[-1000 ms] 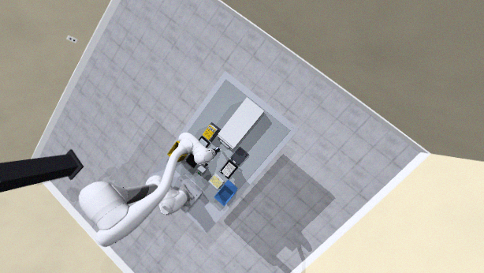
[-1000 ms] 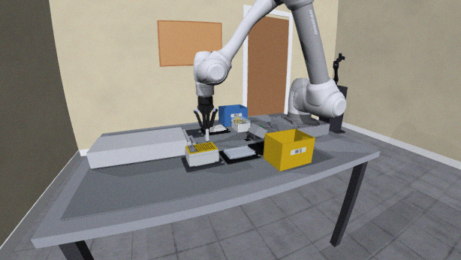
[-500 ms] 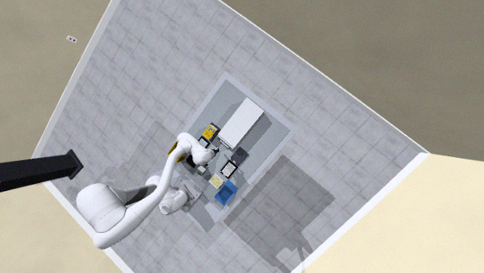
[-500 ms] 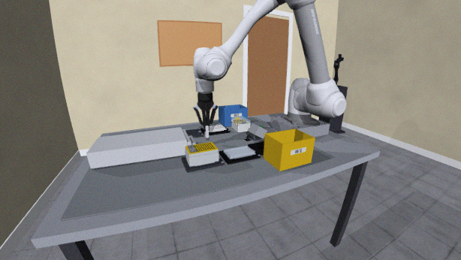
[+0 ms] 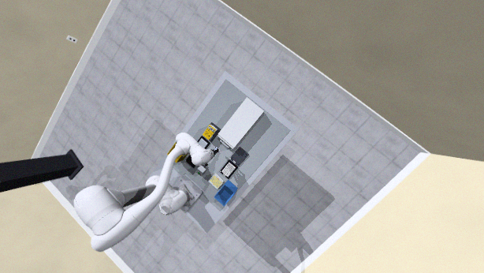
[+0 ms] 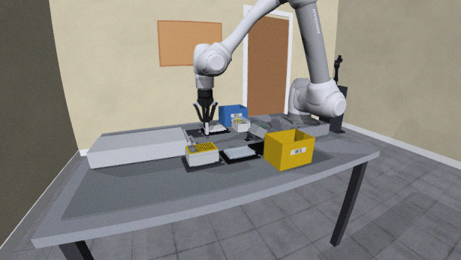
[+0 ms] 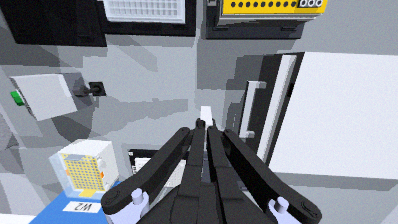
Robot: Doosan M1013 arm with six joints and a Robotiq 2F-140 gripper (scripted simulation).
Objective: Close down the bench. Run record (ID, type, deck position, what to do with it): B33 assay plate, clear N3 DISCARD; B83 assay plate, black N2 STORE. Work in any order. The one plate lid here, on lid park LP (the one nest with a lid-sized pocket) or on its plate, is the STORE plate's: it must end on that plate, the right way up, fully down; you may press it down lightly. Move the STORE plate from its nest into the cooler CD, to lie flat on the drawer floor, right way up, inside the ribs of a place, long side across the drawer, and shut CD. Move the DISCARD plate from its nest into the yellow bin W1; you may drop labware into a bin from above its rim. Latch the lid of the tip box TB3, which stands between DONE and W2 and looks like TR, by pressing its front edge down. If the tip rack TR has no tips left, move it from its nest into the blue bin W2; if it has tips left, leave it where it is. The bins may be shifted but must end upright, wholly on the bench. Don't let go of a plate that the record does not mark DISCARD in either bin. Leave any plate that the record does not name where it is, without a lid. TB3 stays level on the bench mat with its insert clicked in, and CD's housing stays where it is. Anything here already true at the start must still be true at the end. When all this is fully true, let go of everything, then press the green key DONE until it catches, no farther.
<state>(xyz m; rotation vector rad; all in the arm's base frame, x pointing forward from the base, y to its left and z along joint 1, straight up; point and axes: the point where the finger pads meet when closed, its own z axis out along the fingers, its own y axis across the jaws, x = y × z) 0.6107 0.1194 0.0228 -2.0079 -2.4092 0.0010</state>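
The black nest lies 140 mm behind my hand, 160 mm to the left of it and 90 mm below it. Round my hand: see-through plate lid (190 mm ahead, 40 mm to the left, 70 mm below); tip rack TR (30 mm ahead, 190 mm to the left, 40 mm below); black plate (190 mm ahead, 40 mm to the left, 70 mm below).
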